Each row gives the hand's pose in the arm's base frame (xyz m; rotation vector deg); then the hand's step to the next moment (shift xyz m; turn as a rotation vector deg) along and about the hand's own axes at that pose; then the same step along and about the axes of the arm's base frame.
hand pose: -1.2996 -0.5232 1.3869 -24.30 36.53 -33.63
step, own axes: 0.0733 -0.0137 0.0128 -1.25 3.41 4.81
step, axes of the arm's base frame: 0.0511 -0.0538 -0.0147 3.63 4.27 2.22
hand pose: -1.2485 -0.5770 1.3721 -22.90 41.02 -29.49
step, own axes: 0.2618 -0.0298 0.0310 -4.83 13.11 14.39
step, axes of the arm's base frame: 0.1805 -0.1680 -0.0980 11.05 15.73 5.71
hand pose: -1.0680 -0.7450 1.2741 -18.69 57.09 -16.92
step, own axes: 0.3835 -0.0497 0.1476 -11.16 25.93 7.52
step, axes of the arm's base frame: 0.3176 -0.1744 -0.2002 3.14 28.98 2.01
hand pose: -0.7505 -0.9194 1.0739 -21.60 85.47 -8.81
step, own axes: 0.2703 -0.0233 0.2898 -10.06 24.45 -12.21
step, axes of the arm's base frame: 0.3117 -0.0671 -0.2365 -16.07 24.27 0.80
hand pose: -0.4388 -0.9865 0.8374 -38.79 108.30 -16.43
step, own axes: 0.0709 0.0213 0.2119 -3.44 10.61 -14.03
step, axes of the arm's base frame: 0.1648 -0.0003 -0.1524 -15.13 9.04 3.24
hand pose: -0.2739 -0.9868 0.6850 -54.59 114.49 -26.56
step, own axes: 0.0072 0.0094 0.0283 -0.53 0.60 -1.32
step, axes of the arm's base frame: 0.0165 0.0013 -0.0258 -1.17 0.75 0.66
